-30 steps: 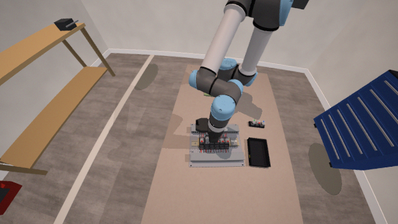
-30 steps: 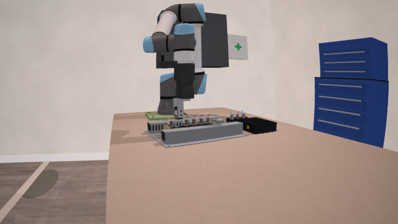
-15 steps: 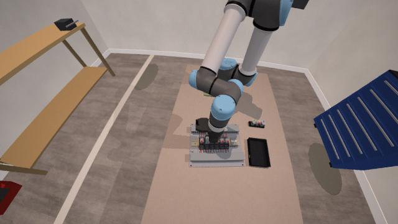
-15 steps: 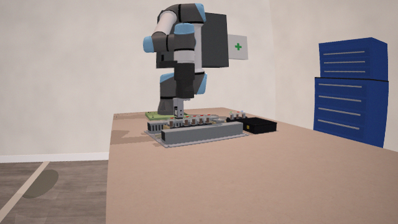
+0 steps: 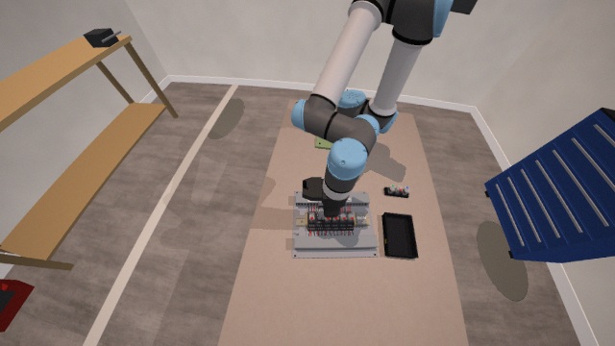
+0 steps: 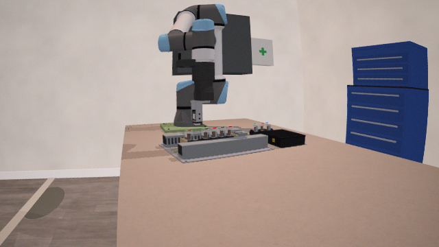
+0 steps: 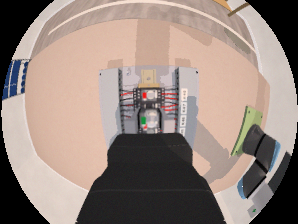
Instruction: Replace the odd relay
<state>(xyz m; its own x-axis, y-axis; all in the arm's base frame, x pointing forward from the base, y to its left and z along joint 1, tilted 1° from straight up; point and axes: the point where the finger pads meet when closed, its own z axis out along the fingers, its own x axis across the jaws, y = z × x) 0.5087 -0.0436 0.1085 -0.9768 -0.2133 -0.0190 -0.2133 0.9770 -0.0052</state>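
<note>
Right now my hand is 32 cm to the right of the black tray, 10 cm above it and 1 cm past it. Round my hand: grey panel: 11 cm below, 6 cm to the left, 1 cm behind; black spare holder: 32 cm to the left, 20 cm behind, 10 cm below.
</note>
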